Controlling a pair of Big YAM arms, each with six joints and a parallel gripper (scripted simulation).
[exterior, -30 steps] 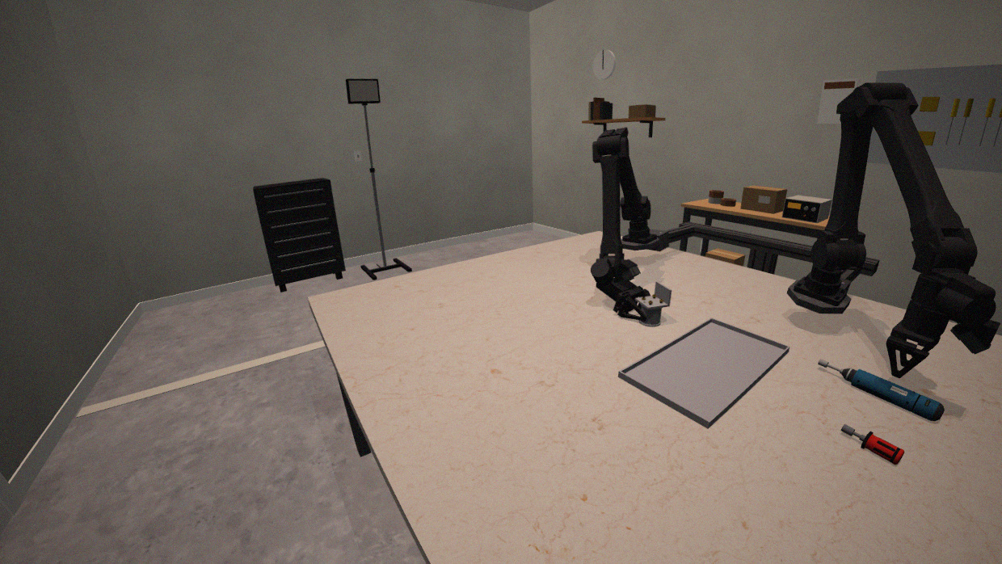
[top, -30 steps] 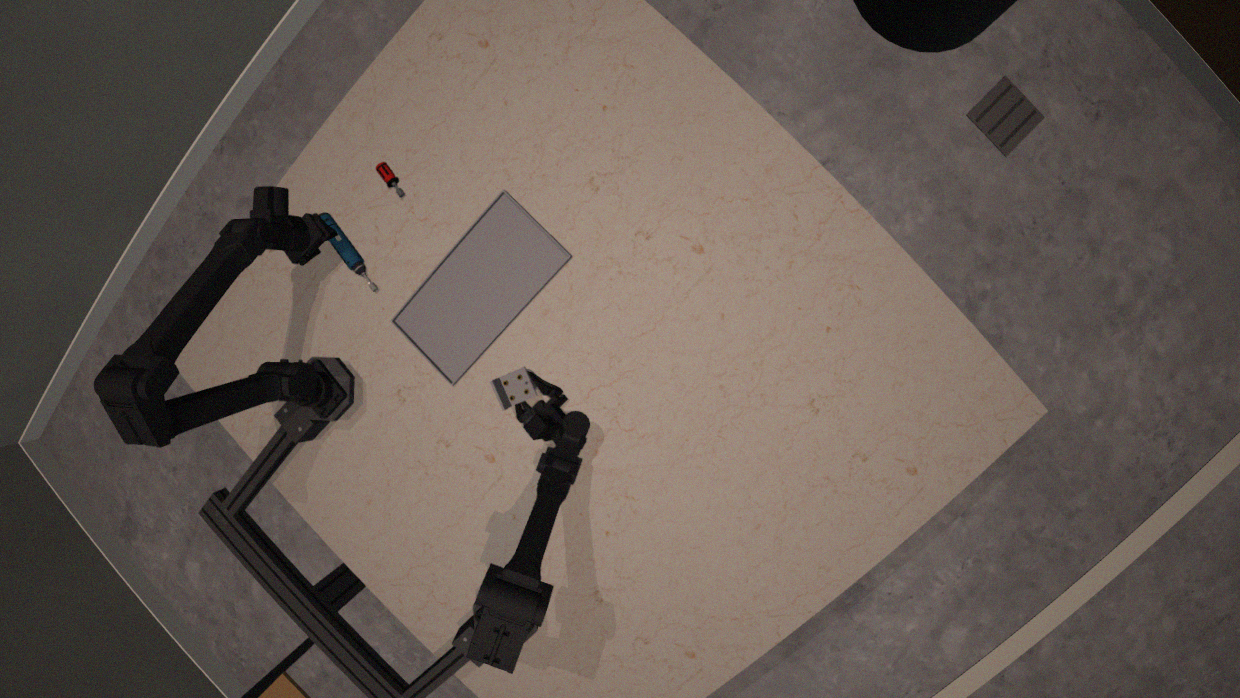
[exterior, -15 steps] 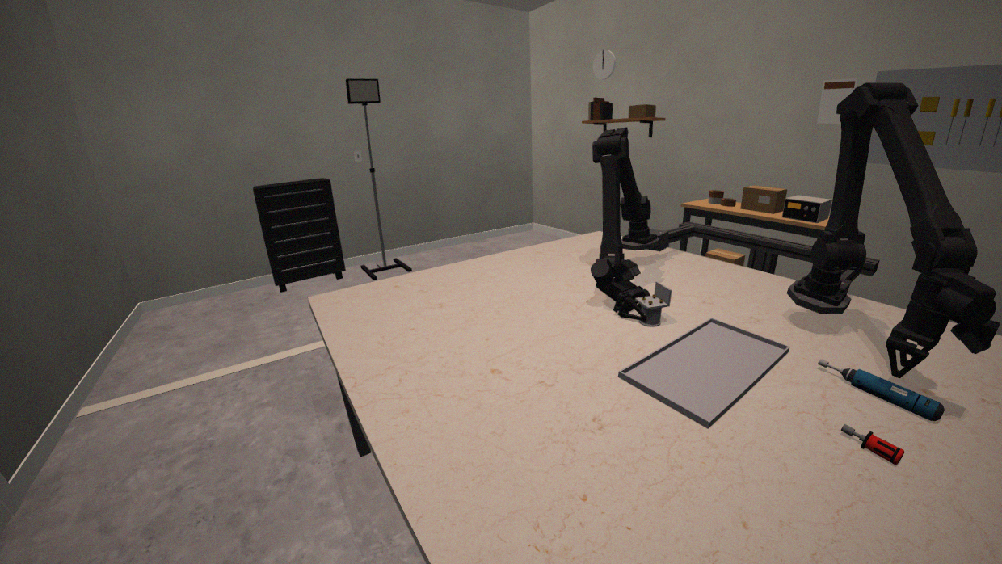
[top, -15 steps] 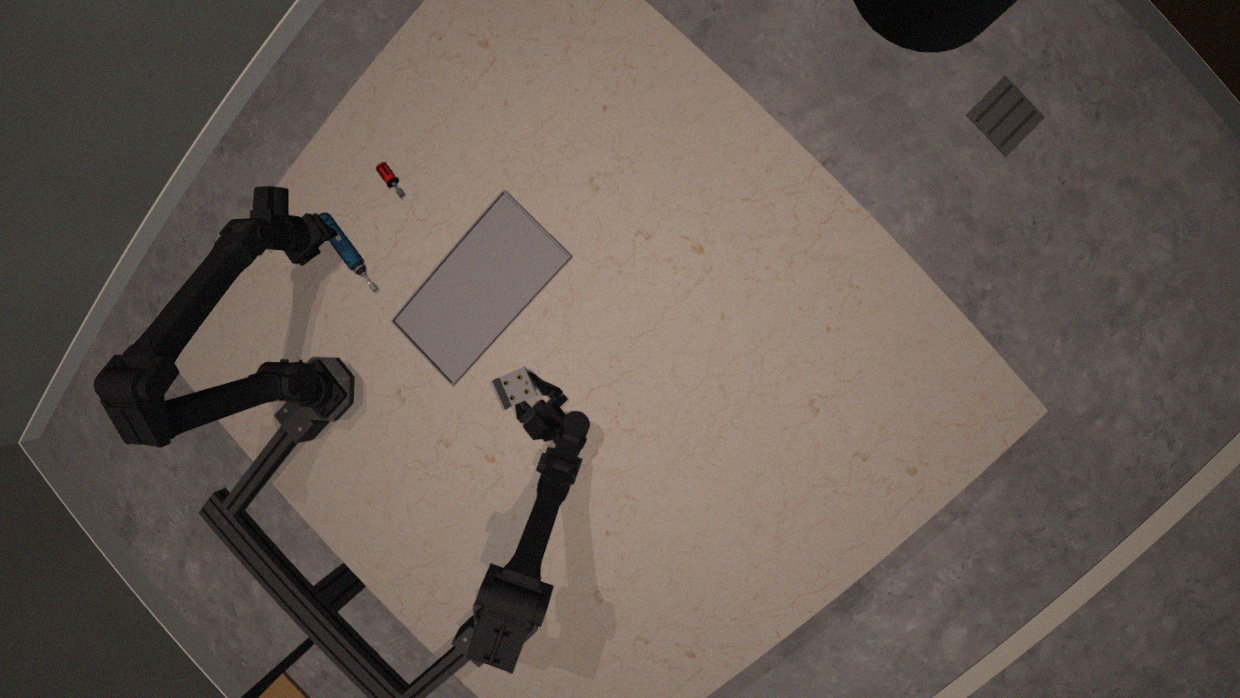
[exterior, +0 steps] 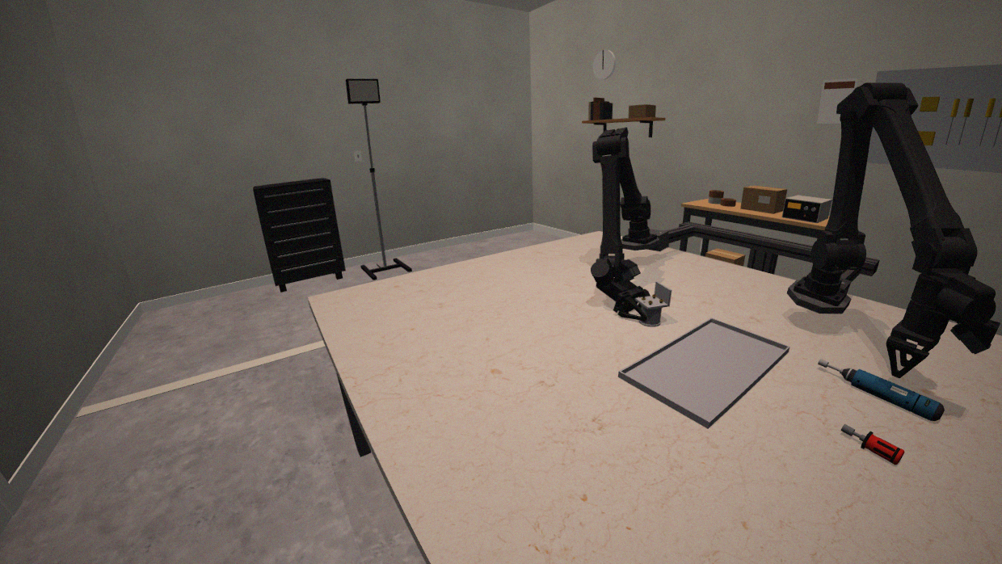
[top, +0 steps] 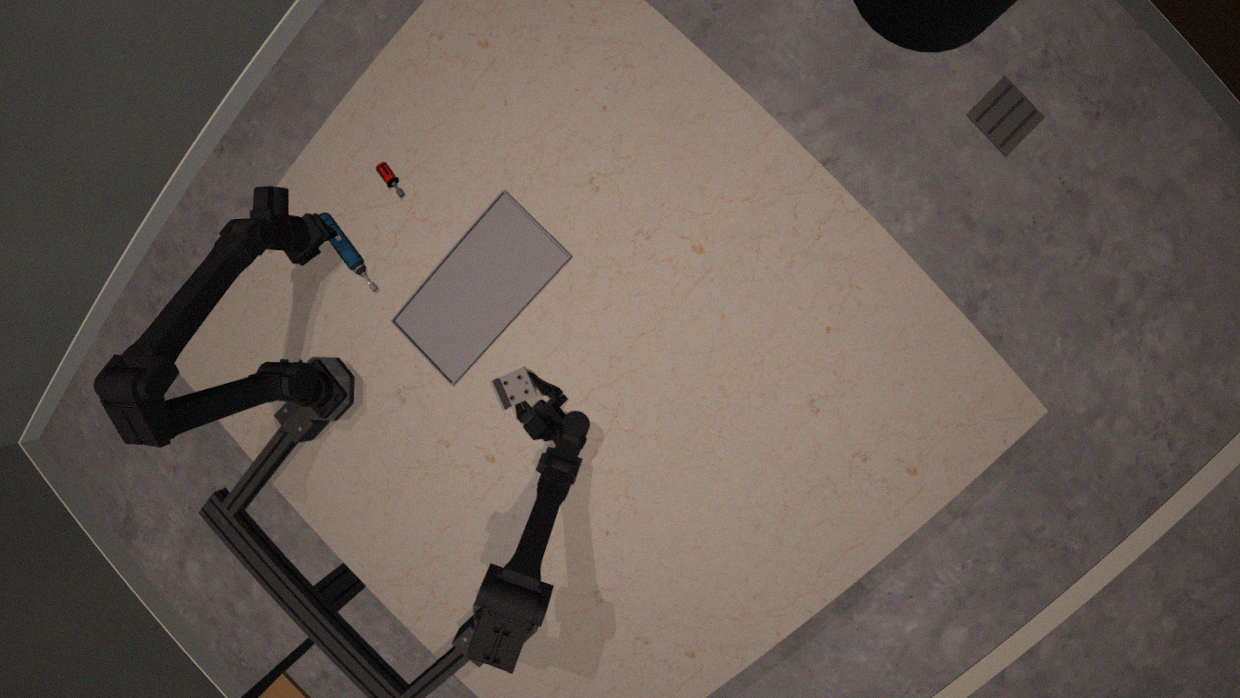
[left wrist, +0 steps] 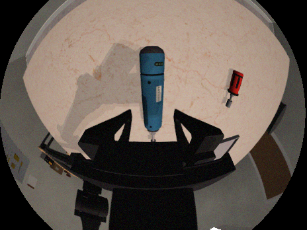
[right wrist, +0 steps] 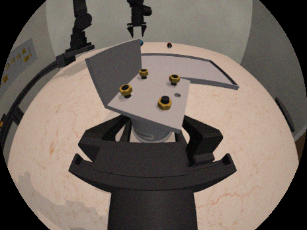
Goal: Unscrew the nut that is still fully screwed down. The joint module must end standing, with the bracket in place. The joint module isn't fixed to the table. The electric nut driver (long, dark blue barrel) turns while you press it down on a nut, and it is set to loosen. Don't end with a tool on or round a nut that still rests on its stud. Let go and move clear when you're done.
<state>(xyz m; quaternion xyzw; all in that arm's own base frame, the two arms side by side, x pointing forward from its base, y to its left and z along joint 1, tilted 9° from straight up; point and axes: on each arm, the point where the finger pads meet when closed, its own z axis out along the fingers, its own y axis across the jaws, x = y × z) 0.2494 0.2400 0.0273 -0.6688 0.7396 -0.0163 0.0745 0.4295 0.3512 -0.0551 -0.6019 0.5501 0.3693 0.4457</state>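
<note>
Right now my right hand is 10 mm below the joint module. Round my right hand: flat grey tray: 50 mm ahead, 240 mm to the left, 20 mm below; red-handled screwdriver: 50 mm ahead, 580 mm to the left, 10 mm below; grey bracket: 50 mm above.
</note>
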